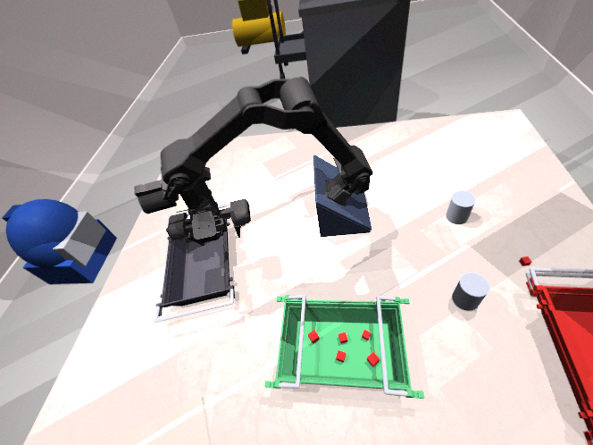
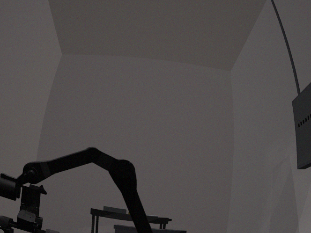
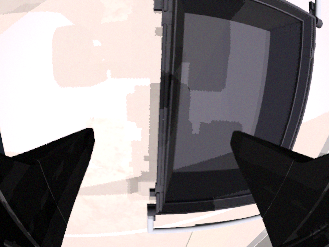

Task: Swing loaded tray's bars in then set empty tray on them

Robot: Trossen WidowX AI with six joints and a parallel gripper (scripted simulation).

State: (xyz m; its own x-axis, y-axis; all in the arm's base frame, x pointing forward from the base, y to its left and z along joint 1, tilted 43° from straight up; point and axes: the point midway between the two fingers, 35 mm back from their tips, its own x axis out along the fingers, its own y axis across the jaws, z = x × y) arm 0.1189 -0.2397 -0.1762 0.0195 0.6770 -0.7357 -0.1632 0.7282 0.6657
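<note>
Now: gripper tip 80 mm to the left of the black tray, 50 mm above it and 10 mm short of it. The rest, counted from my gripper tip: red block (710 mm to the left, 90 mm below, 80 mm ahead).
</note>
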